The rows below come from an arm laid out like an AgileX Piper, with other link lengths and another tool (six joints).
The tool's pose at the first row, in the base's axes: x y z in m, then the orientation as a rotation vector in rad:
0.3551 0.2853 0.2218 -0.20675 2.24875 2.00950
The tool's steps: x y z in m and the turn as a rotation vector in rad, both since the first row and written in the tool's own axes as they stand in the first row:
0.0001 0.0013 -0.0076 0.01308 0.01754 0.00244
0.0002 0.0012 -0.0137 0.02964 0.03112 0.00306
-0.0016 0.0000 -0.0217 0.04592 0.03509 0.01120
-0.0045 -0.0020 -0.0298 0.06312 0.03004 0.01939
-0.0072 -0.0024 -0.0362 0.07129 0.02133 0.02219
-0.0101 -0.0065 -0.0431 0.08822 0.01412 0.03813
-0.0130 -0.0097 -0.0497 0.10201 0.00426 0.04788
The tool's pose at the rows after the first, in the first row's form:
0.3548 0.2779 0.2239 -0.22136 2.27303 2.00139
0.3547 0.2718 0.2245 -0.23350 2.29718 1.98666
0.3567 0.2638 0.2245 -0.22729 2.31953 1.97251
0.3600 0.2556 0.2240 -0.21130 2.33724 1.95413
0.3627 0.2492 0.2248 -0.19822 2.34111 1.94277
0.3663 0.2420 0.2221 -0.17146 2.36125 1.92736
0.3698 0.2351 0.2202 -0.14900 2.37313 1.91179

